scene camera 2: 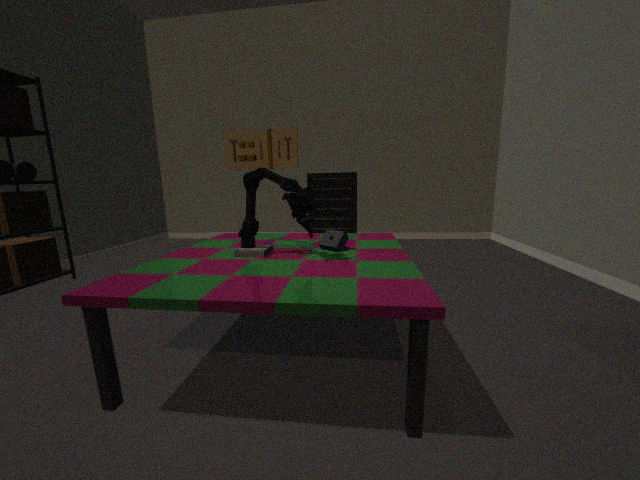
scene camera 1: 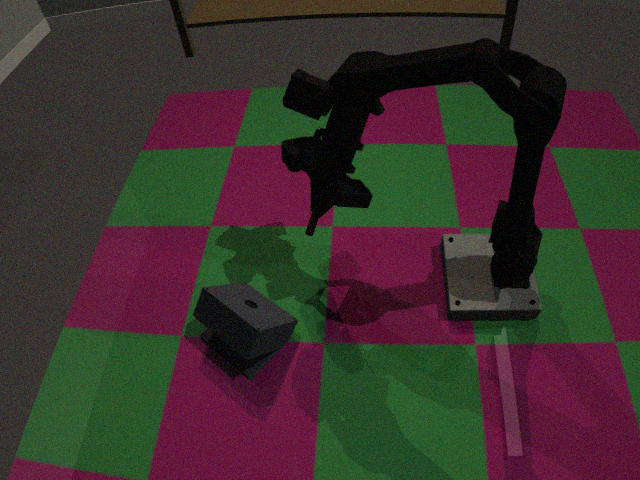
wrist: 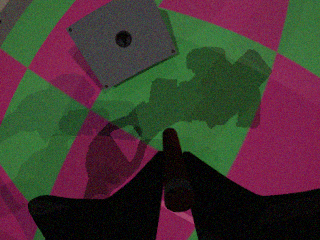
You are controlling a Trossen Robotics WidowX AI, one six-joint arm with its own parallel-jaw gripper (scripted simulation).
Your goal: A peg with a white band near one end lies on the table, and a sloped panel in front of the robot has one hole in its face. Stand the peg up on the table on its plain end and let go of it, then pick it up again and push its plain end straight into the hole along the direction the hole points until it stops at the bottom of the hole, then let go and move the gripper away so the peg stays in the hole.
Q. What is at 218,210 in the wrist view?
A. The gripper.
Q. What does the gripper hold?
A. A red peg.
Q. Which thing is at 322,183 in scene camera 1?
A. The gripper.
